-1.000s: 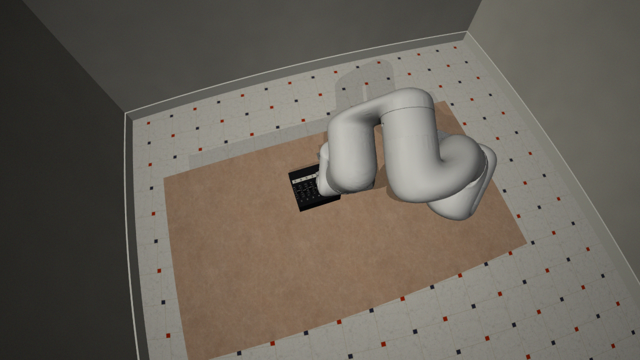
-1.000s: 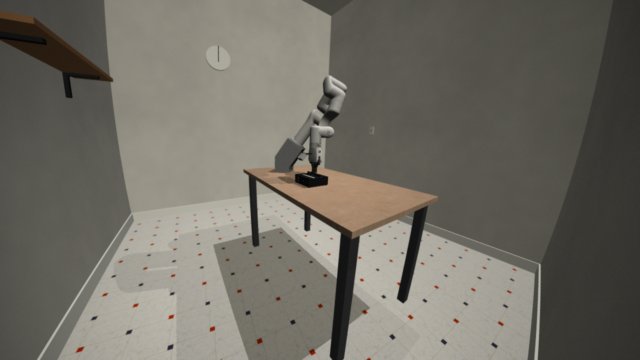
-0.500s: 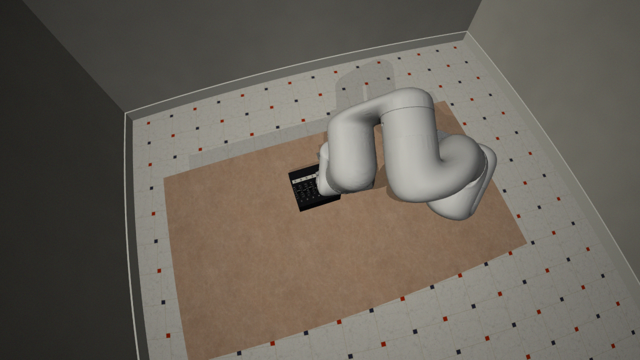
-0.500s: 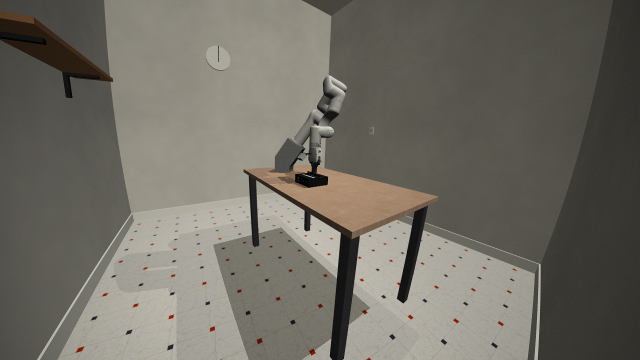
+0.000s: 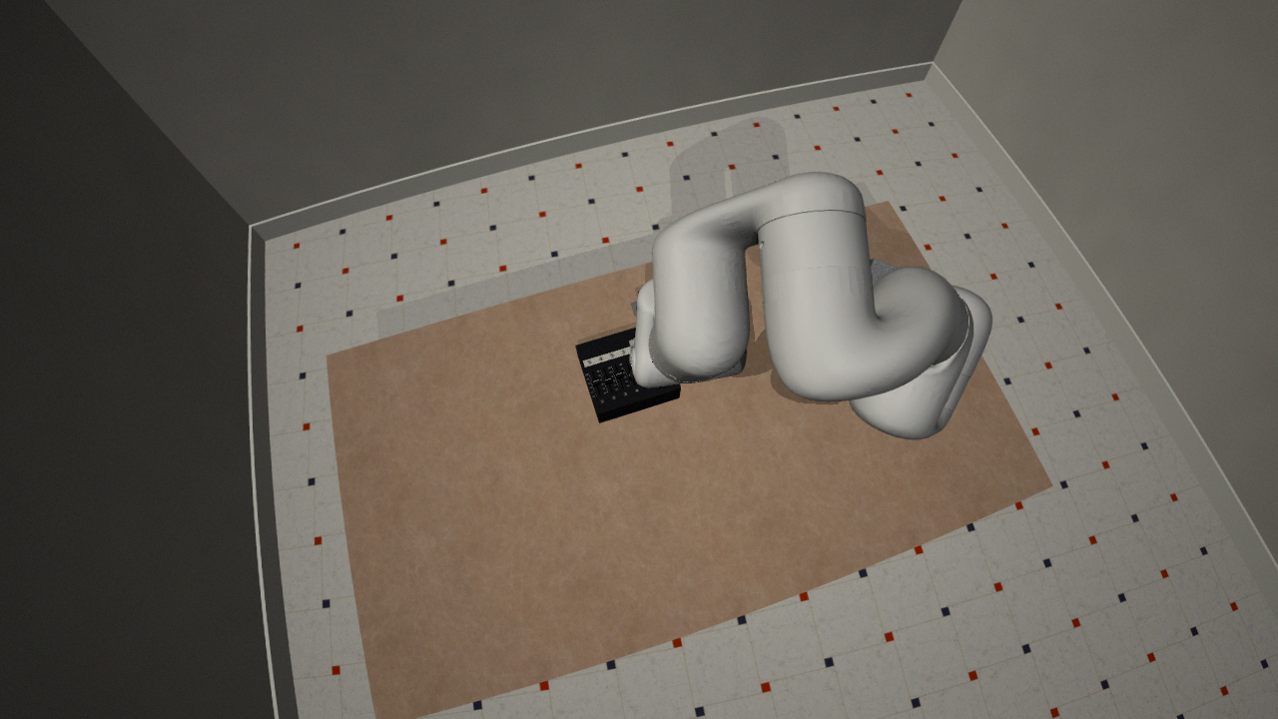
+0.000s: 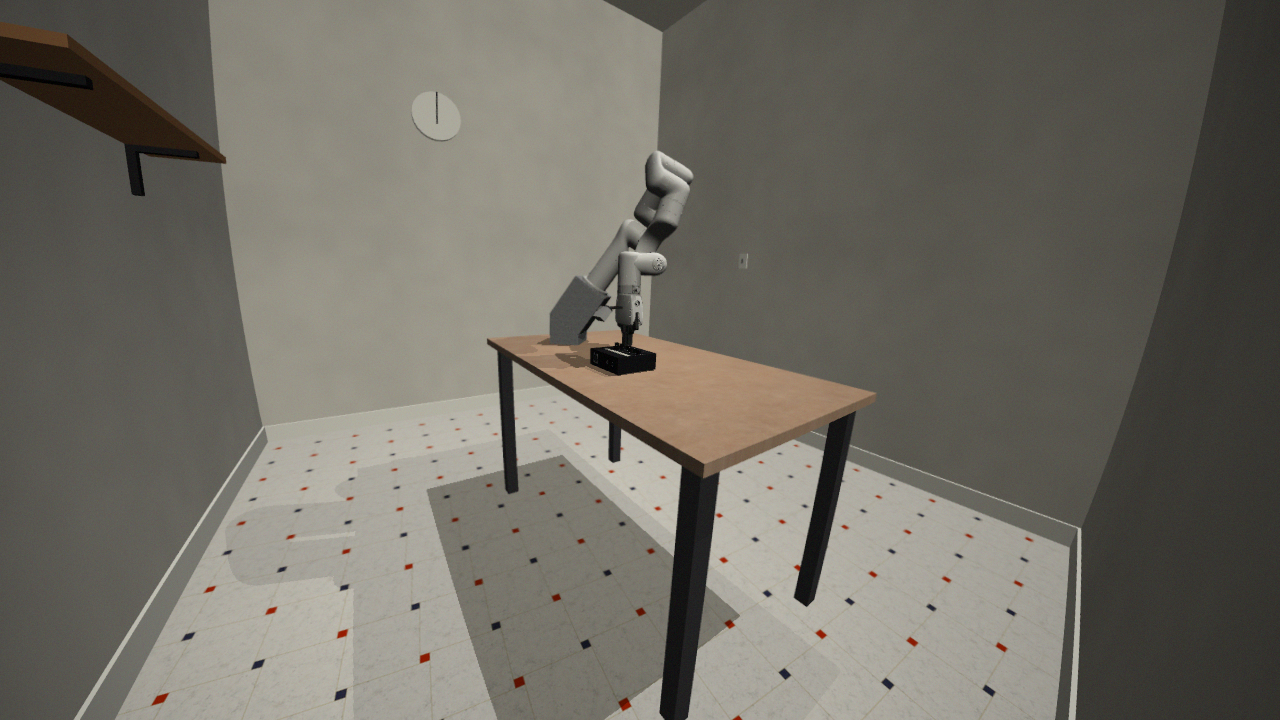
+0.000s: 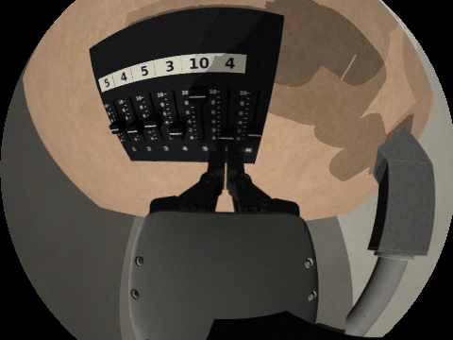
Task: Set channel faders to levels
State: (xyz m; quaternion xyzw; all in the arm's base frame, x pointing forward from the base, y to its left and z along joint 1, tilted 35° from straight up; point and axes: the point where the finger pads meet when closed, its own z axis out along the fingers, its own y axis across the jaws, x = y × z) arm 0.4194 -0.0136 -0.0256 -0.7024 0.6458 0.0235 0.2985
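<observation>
Now: hand 20 mm past the master fader, 30 mm to the left of it and 10 mm above it.
</observation>
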